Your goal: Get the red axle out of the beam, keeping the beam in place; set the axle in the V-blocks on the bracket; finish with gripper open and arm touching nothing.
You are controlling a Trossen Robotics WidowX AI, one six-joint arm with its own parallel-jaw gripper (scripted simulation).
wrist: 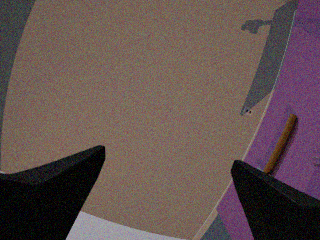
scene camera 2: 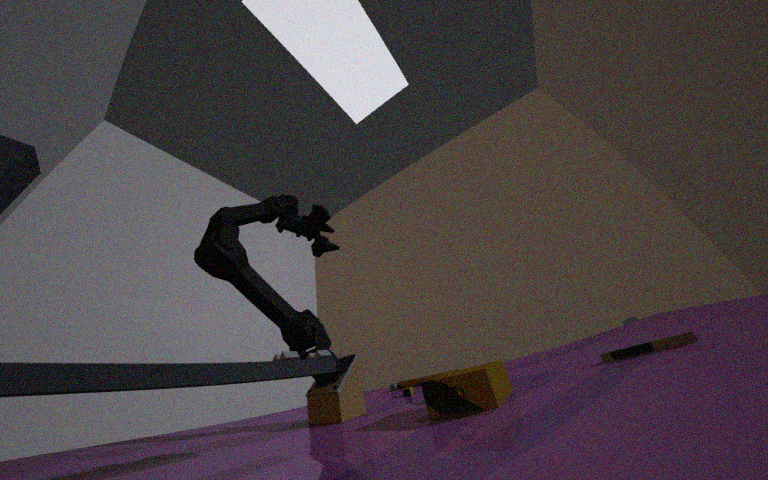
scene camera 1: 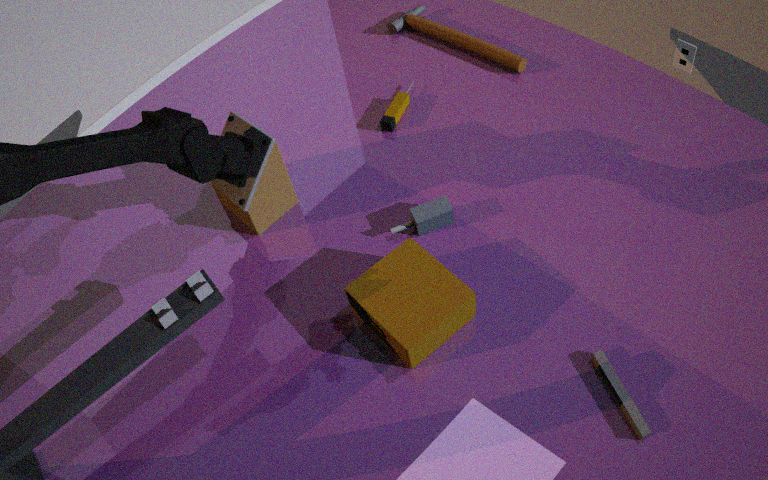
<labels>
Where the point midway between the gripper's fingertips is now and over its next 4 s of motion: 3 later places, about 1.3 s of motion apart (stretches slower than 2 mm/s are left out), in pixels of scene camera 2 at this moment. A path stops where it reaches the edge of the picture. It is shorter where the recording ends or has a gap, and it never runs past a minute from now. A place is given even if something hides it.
The gripper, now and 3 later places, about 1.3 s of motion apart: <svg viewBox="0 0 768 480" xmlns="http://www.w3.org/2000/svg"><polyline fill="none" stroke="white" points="336,239 443,352 452,387 446,369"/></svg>
</labels>
